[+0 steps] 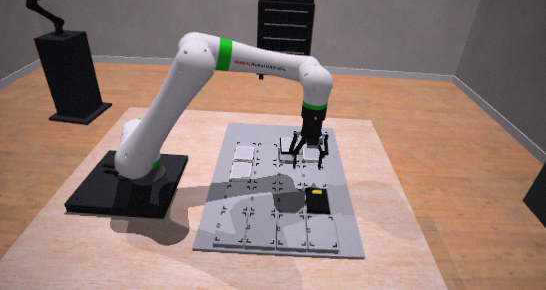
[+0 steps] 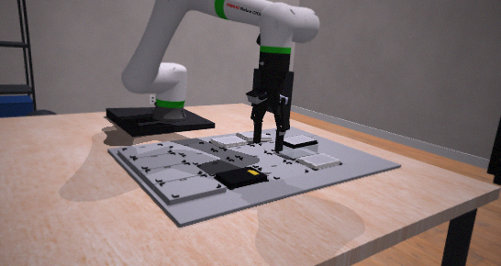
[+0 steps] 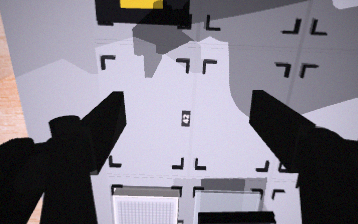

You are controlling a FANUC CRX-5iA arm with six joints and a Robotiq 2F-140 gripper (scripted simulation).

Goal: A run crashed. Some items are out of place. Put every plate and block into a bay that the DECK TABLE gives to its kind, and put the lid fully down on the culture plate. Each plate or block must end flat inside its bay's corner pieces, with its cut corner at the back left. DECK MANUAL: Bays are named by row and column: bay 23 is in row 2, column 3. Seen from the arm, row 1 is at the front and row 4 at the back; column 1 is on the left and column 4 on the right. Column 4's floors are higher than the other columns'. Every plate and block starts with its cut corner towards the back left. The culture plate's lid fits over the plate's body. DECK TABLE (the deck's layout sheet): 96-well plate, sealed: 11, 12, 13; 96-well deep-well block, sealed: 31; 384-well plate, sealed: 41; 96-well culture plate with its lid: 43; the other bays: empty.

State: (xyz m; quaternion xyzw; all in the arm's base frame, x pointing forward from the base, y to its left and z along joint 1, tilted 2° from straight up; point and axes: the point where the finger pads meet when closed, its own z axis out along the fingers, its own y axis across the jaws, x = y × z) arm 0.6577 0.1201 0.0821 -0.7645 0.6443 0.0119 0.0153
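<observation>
The sealed 96-well plate is 9 cm behind my hand, 19 cm to the left of it and 5 cm below it. From my hand the other things lie so: pale 96-well plate (28 cm behind, 1 cm to the left, 9 cm below); bay label 33 (9 cm behind, 14 cm to the right, 10 cm below); white plate (30 cm behind, 12 cm to the left, 8 cm below).
</observation>
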